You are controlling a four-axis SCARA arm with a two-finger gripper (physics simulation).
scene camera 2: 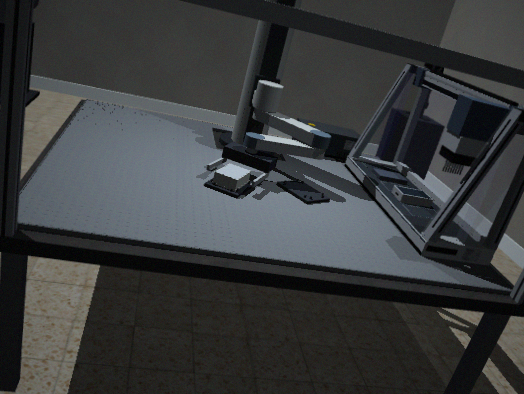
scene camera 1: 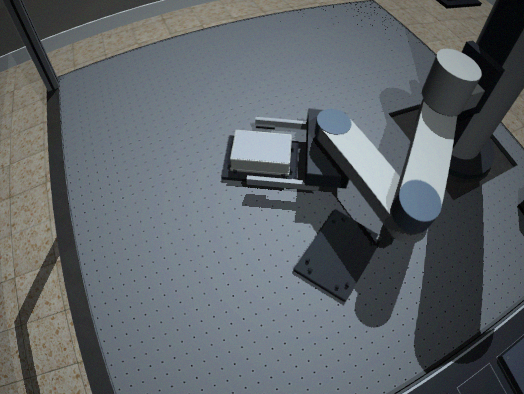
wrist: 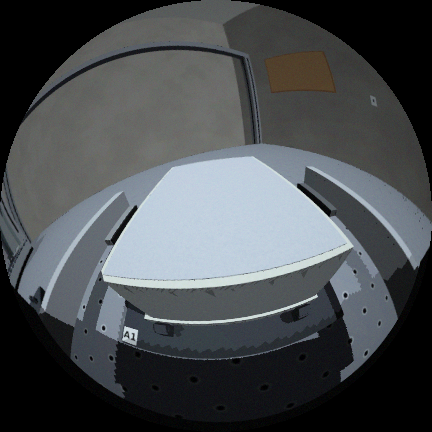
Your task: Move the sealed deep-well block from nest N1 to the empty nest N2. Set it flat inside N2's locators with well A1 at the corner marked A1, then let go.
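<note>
The white sealed deep-well block sits on the dark nest N1. N1's A1 label shows at its near left corner in the wrist view. The block's own well A1 cannot be made out. My gripper is open, with one finger along each long side of the block and nothing gripped. Exact finger height beside the block is hard to tell. The dark nest N2 lies turned at an angle, without a block; part of it is in shadow.
The arm's forearm reaches from the elbow to the gripper, close to N2's far end in scene camera 1. A framed machine with a blue head stands at the right of the table in scene camera 2. Frame posts rise at the table's edges.
</note>
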